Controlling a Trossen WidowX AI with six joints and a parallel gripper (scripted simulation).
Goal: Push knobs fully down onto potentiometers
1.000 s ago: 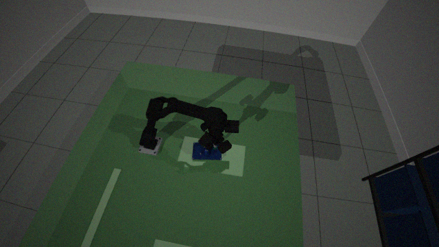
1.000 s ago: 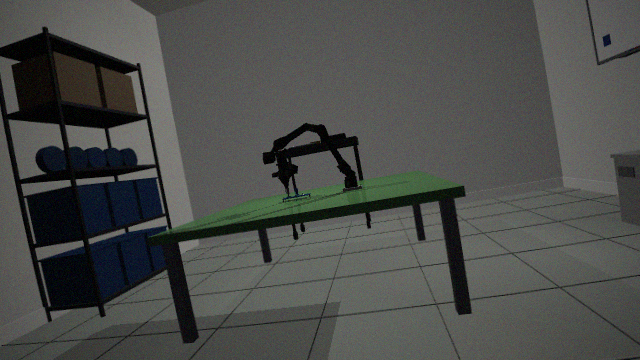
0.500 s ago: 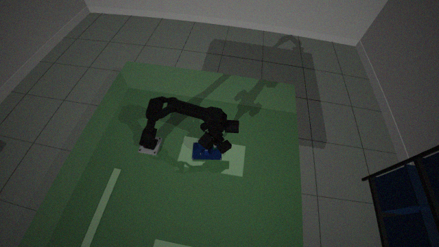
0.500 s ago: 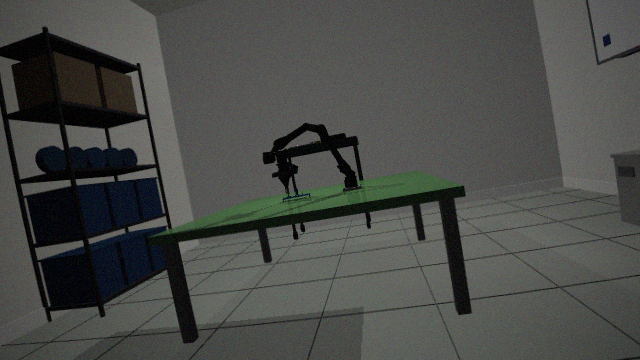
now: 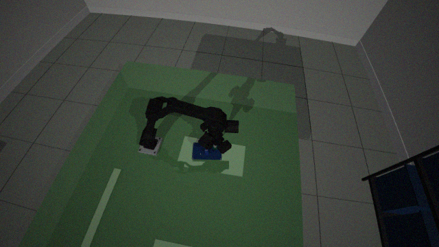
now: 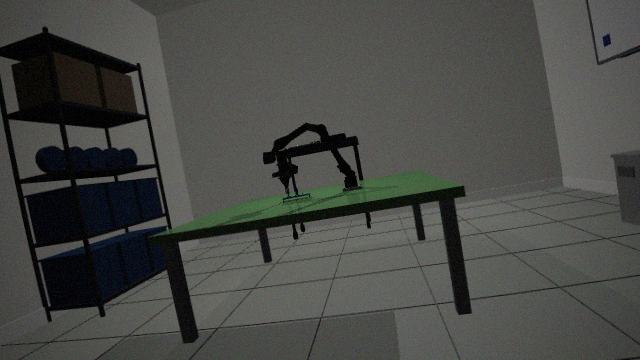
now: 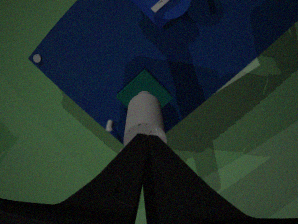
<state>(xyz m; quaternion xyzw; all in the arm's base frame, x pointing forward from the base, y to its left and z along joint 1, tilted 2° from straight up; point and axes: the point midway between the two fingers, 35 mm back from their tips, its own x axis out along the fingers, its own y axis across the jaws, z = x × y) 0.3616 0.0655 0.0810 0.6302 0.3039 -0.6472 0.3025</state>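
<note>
My gripper tip is now 1 cm above the pale knob.
</note>
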